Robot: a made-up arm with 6 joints. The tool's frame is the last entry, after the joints. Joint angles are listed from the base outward.
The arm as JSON. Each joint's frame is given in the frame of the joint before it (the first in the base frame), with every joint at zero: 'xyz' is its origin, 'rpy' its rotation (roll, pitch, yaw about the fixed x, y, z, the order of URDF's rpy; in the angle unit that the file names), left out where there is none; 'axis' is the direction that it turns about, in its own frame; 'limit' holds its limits. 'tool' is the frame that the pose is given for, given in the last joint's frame.
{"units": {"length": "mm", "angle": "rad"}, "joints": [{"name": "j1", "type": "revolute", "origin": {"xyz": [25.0, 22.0, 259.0]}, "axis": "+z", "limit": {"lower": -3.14, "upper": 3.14}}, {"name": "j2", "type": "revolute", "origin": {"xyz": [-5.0, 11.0, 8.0]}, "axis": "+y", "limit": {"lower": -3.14, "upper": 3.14}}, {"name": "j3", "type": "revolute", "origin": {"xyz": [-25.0, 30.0, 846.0]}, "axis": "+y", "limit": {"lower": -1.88, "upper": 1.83}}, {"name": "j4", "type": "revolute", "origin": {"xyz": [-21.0, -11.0, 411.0]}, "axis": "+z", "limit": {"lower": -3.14, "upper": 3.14}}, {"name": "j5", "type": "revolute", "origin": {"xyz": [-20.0, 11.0, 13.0]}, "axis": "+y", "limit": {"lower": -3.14, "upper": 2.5}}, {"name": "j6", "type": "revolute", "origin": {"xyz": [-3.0, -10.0, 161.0]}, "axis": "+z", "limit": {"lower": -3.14, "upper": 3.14}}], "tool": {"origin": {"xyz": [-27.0, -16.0, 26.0], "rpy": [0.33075, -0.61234, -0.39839]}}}
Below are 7 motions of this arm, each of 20 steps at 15 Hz.
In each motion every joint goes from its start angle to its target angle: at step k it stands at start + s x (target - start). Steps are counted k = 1, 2, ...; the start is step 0. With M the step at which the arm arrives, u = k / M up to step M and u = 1 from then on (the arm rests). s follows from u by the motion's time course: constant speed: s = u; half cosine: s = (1 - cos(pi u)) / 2; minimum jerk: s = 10 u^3 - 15 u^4 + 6 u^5.
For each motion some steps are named. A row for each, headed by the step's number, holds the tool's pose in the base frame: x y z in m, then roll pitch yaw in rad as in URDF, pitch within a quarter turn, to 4 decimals.
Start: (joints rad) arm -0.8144 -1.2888 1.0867 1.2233 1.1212 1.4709
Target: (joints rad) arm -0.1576 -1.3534 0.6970 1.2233 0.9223 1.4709
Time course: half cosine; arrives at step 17
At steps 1, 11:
1: -0.4571 0.7652 0.9754 1.0613 0.1906 1.1945
11: -0.9152 0.5164 0.9152 0.6612 0.2265 1.6288

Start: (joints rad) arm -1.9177 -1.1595 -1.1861 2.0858 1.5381 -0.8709
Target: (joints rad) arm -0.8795 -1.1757 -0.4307 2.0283 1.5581 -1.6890
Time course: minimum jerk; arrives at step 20
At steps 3, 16, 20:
3: 0.5146 0.9659 0.1828 2.9210 -0.4477 -0.1827
16: -0.5652 1.1116 0.4147 2.9443 -0.3786 1.0859
20: -0.6327 1.0780 0.4326 2.9428 -0.3810 1.1668

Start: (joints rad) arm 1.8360 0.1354 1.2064 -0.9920 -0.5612 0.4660
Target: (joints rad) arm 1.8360 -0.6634 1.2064 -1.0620 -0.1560 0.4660
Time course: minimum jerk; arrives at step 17
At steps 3, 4, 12, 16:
3: -0.2512 0.5487 1.3711 -0.5752 0.0186 1.5250
4: -0.2388 0.5113 1.3912 -0.5654 -0.0069 1.5087
12: -0.0186 -0.1488 1.5044 -0.2652 -0.3511 1.2024
16: 0.0277 -0.2847 1.4768 -0.1714 -0.3993 1.1283

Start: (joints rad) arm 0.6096 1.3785 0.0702 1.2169 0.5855 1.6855
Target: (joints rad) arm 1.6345 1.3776 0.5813 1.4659 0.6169 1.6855
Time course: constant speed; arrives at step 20
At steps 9, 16, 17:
9: 0.5830 1.2940 0.3667 2.9482 -0.6423 2.1013
16: 0.0924 1.3864 0.2761 -3.0904 -0.6094 2.3097
17: 0.0213 1.3836 0.2636 -3.0568 -0.6023 2.3396

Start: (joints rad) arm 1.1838 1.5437 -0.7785 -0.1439 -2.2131 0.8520
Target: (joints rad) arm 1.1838 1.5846 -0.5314 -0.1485 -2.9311 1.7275
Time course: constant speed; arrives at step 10
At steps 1, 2, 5, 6, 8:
1: 0.3531 0.8872 0.6488 -1.8261 -0.7686 -2.8198
2: 0.3577 0.8954 0.6321 -1.7788 -0.6751 -2.8393
5: 0.3702 0.9198 0.5805 -1.6689 -0.3895 -2.8814
6: 0.3740 0.9278 0.5626 -1.6400 -0.2933 -2.8933
8: 0.3810 0.9437 0.5258 -1.5912 -0.1003 -2.9179

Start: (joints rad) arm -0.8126 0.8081 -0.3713 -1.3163 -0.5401 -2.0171
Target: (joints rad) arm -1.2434 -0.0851 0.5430 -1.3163 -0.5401 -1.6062
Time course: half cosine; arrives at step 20
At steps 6, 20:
6: 0.5813 -0.4273 1.5017 1.0334 -0.5381 1.4590
20: 0.2222 -0.0469 1.6354 1.0878 -0.7301 1.3558

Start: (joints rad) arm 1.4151 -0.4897 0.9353 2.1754 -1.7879 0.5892
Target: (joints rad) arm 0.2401 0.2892 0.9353 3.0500 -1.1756 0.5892
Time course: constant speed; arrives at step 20
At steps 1, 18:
1: 0.1115 -0.1139 1.2909 -3.0492 -0.4793 0.5131
18: 0.6277 0.2695 1.1262 -2.8411 -0.1651 0.1508

